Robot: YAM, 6 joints.
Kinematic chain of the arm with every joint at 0, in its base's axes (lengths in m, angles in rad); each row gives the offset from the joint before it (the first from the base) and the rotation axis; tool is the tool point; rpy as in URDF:
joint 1: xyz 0 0 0.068 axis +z
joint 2: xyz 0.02 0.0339 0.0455 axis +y
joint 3: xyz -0.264 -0.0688 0 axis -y
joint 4: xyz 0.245 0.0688 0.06 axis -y
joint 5: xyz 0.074 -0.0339 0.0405 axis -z
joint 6: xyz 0.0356 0 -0.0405 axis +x
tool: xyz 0 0 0 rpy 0 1.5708 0
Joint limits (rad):
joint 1: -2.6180..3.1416
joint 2: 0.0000..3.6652
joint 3: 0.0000..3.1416
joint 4: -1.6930..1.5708
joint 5: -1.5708..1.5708
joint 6: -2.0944..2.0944
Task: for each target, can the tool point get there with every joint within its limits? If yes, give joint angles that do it. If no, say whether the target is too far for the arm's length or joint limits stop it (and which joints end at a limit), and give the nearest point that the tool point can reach.
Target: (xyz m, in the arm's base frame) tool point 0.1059 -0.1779 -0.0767
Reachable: yes | joints -0.9847 2.8880 1.2329 -1.4190 0.2894 1.0176
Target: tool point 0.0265 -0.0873 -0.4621
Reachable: no: joint limits stop it (at a limit: joint 2) | nearest point 0.0371 -0.1221 -0.3595 | short by 0.109 m
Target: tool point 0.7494 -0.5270 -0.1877
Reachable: no: too far | nearest point 0.5016 -0.3527 -0.0859 | short by 0.320 m
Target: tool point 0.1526 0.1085 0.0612
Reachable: yes | joints 0.5674 1.9115 0.6822 -0.9261 -0.2686 1.7056
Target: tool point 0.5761 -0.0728 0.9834
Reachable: no: too far | nearest point 0.3562 -0.0450 0.6395 | short by 0.409 m
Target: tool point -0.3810 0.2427 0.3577
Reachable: yes | joints 2.5456 1.9223 1.4643 0.9520 -0.3728 -1.6490
